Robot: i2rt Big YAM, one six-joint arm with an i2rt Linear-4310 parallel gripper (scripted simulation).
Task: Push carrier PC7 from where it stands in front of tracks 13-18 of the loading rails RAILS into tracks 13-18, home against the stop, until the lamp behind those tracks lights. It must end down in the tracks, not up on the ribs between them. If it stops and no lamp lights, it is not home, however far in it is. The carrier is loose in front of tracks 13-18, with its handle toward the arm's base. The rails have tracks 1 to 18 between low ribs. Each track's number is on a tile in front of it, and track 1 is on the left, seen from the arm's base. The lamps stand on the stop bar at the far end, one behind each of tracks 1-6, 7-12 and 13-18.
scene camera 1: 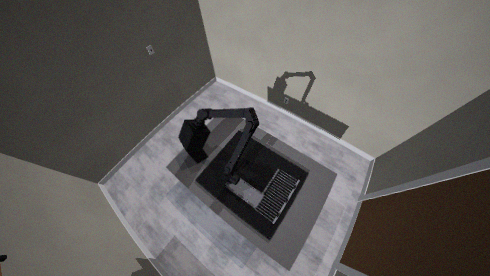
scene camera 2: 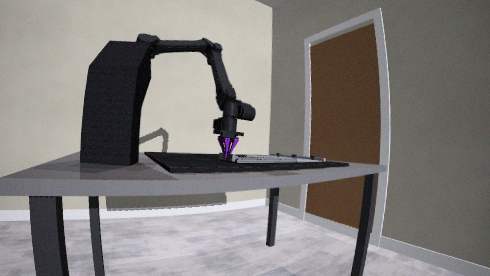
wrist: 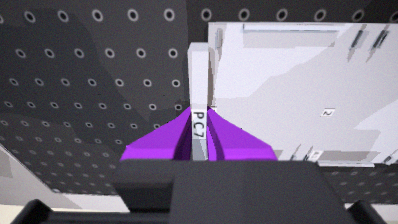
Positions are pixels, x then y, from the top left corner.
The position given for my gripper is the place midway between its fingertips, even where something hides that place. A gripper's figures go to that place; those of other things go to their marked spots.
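Carrier PC7 [wrist: 313, 91], 15 cm from the lens. My gripper [wrist: 199, 112], 13 cm from the lens.
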